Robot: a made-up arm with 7 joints. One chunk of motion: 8 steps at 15 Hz.
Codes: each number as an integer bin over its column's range. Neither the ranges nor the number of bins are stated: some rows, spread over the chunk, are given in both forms.
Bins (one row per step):
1: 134 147 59 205 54 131 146
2: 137 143 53 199 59 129 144
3: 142 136 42 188 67 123 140
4: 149 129 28 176 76 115 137
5: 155 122 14 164 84 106 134
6: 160 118 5 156 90 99 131
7: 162 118 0 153 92 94 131
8: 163 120 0 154 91 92 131
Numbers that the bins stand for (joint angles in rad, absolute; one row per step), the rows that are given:
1: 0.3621 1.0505 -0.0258 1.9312 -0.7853 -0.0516 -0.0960
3: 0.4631 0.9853 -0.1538 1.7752 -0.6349 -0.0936 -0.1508
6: 0.6904 0.8787 -0.4324 1.4815 -0.3688 -0.2198 -0.2330
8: 0.7283 0.8906 -0.4700 1.4632 -0.3573 -0.2565 -0.2330
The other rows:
2: 0.4000 1.0268 -0.0709 1.8761 -0.7275 -0.0621 -0.1142
4: 0.5515 0.9439 -0.2592 1.6651 -0.5308 -0.1357 -0.1782
5: 0.6273 0.9024 -0.3646 1.5549 -0.4382 -0.1830 -0.2056
7: 0.7156 0.8787 -0.4700 1.4540 -0.3457 -0.2460 -0.2330

